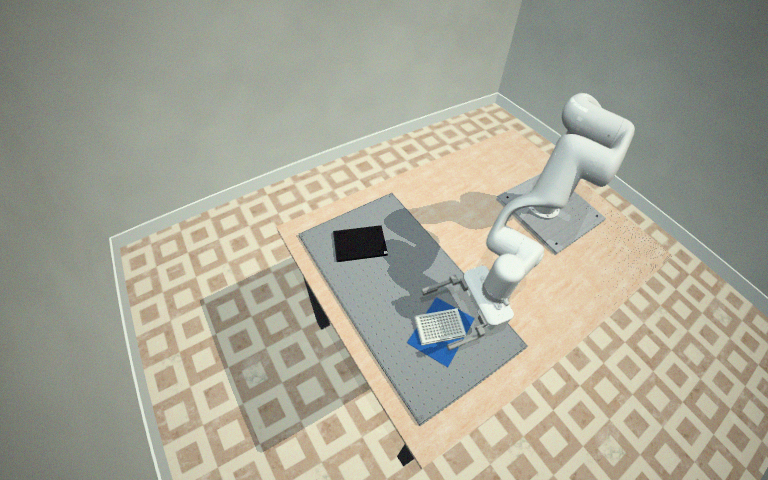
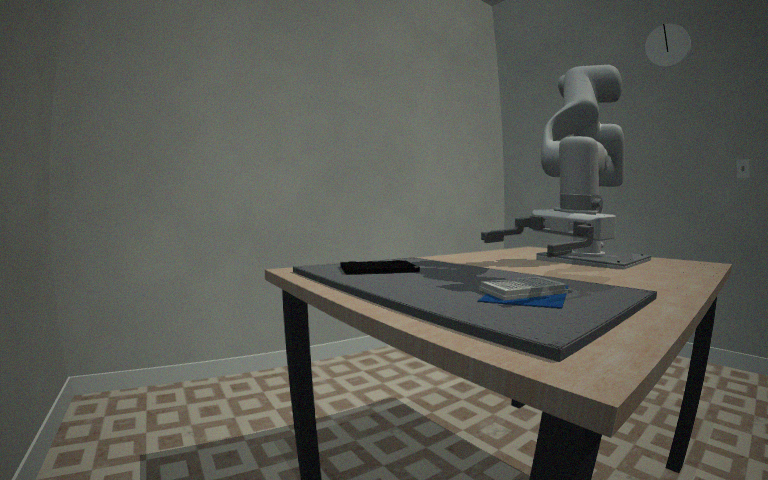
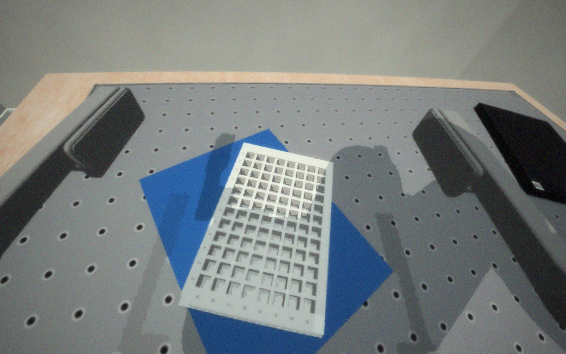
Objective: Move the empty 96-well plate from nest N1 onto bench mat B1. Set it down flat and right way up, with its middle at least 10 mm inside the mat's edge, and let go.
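Places are measured from the arm's base along level axes (x ahead, y right, z down), in centimetres.
Where they show: hand, tool point: (image 1: 442,316) (image 2: 523,242) (image 3: 281,138); arm's base, link origin: (image 2: 586,254).
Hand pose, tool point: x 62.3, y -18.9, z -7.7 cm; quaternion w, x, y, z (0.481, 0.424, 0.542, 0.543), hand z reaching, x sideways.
Note:
Things, the pixels of their centre, and the offset from my tool point. Level surfaces: height alone.
- white 96-well plate, body centre: (image 3: 273,219) (image 2: 524,287) (image 1: 440,326) dx -0.9, dy +0.1, dz +7.4 cm
- blue bench mat, surface height: dz +8.2 cm
- flat black block, body centre: (image 3: 539,150) (image 2: 378,266) (image 1: 359,242) dx +4.7, dy +37.0, dz +7.6 cm
- grey perforated board, surface height: dz +8.4 cm
- wooden table, surface height: dz +9.7 cm
The white 96-well plate (image 1: 440,326) (image 2: 523,286) (image 3: 272,225) lies flat, wells up, on the blue bench mat (image 1: 447,356) (image 2: 549,301) (image 3: 360,260). It is turned relative to the mat; its middle is well inside the mat, while some corners reach past the mat's edges. My gripper (image 1: 437,318) (image 2: 517,243) (image 3: 280,141) is wide open and empty, above the plate, with one finger to each side and clear of it. A flat black block (image 1: 360,243) (image 2: 379,267) (image 3: 525,150), which looks like the nest, has no plate on it.
The grey perforated board (image 1: 368,308) (image 2: 453,316) (image 3: 65,280) carries the mat and the black block. It lies on the wooden table (image 1: 543,350) (image 2: 634,350). The arm stands on a grey base plate (image 1: 557,240) (image 2: 634,260) behind the board.

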